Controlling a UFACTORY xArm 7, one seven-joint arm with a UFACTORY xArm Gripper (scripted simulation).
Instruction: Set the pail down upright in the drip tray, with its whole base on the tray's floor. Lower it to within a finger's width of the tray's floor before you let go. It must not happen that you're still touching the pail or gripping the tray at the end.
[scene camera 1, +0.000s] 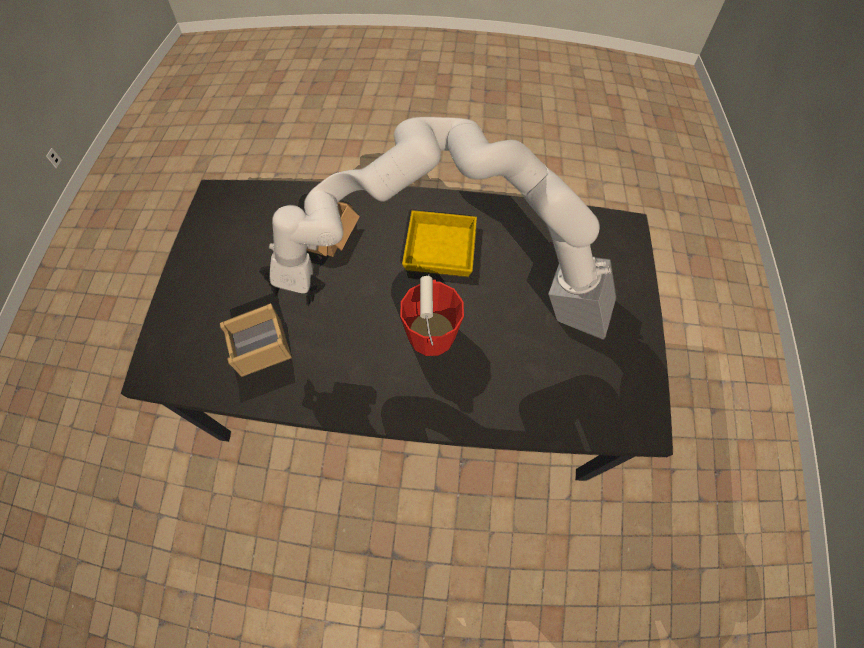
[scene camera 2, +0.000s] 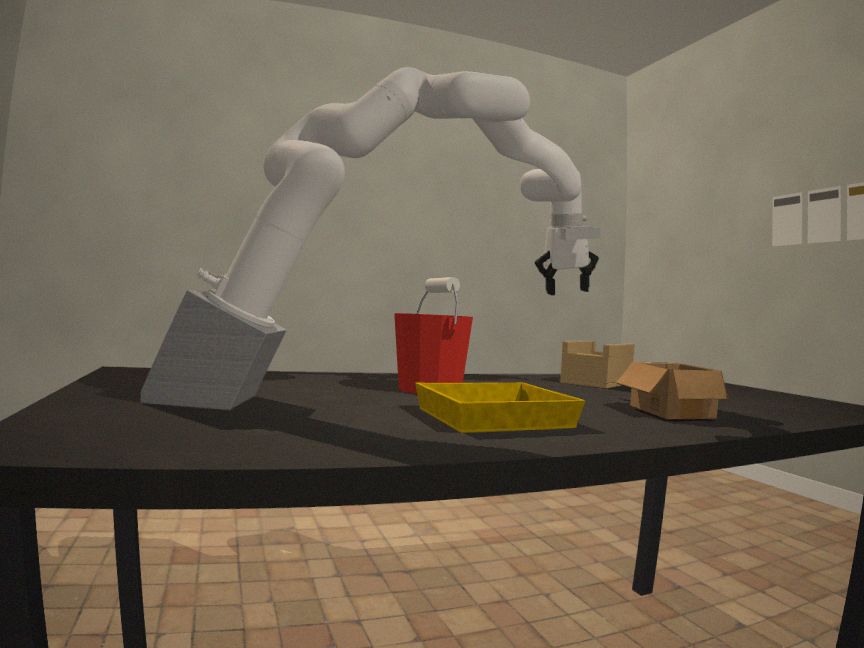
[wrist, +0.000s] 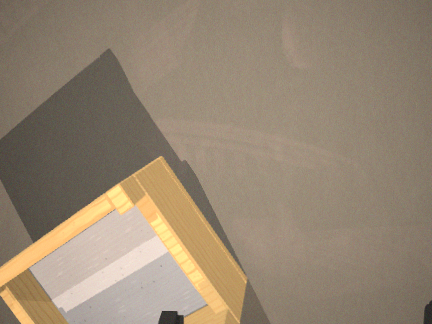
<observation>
In view: the gripper (scene camera 2: 567, 292), a yellow drip tray (scene camera 2: 467, 407) and a cardboard box (scene camera 2: 692, 382).
The yellow drip tray also shows in scene camera 1 (scene camera 1: 437, 239). The cardboard box also shows in scene camera 1 (scene camera 1: 349, 218). The gripper also shows in scene camera 1 (scene camera 1: 293, 296). The wrist view does not show the yellow drip tray: it is out of frame. The wrist view misses the cardboard box: it is out of frame.
</observation>
